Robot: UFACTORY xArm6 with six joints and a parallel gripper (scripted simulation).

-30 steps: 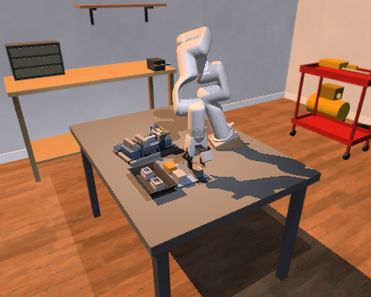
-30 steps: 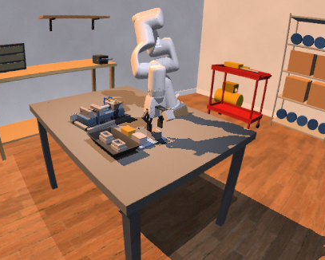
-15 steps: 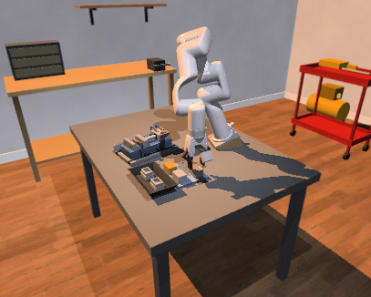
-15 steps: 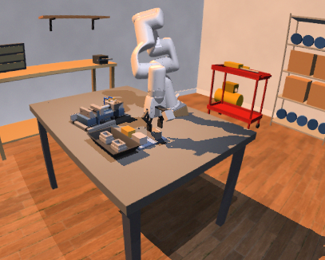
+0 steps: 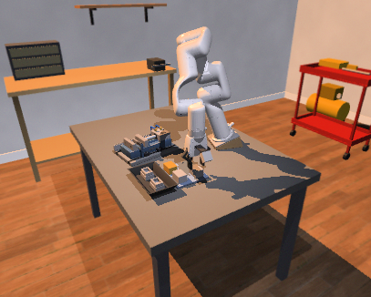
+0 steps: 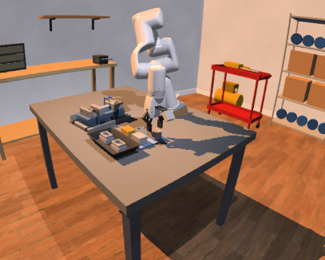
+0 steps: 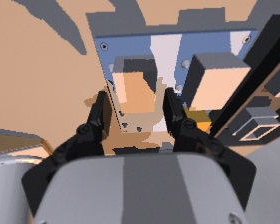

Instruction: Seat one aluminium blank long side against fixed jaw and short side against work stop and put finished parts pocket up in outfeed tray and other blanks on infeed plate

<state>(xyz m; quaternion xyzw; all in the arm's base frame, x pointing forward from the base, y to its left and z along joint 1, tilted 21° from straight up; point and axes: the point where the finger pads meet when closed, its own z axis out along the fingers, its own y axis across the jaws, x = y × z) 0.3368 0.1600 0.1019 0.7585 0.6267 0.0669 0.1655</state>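
Right now my hand is 4 cm above the aluminium blank. Round my hand: brass blank 11 cm to the right, 7 cm ahead, 4 cm below; infeed plate 6 cm below, 5 cm to the right, 3 cm ahead; work stop rod 32 cm to the right, 9 cm ahead, 2 cm above.
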